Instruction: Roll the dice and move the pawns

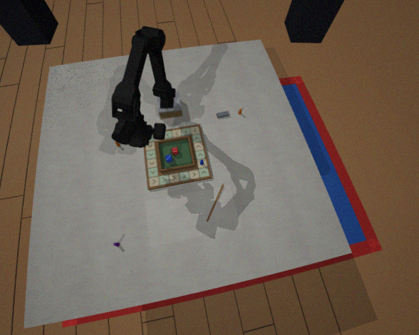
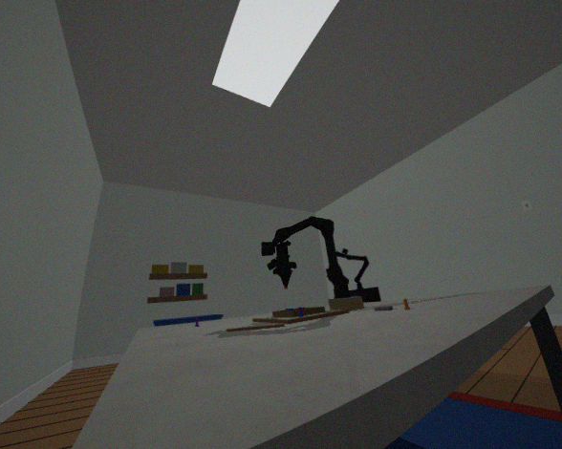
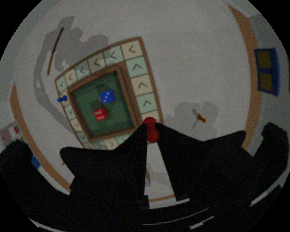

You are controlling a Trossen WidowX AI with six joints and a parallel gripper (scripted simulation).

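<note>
Now: gripper tip 5 cm short of the blue pawn, 23 cm to the right of it and 11 cm above it. From my gripper tip the other things lie so: green tray (11 cm to the left, 13 cm below); then wooden stick (23 cm ahead, 28 cm to the left, 13 cm below); then red pawn (1 cm above).
</note>
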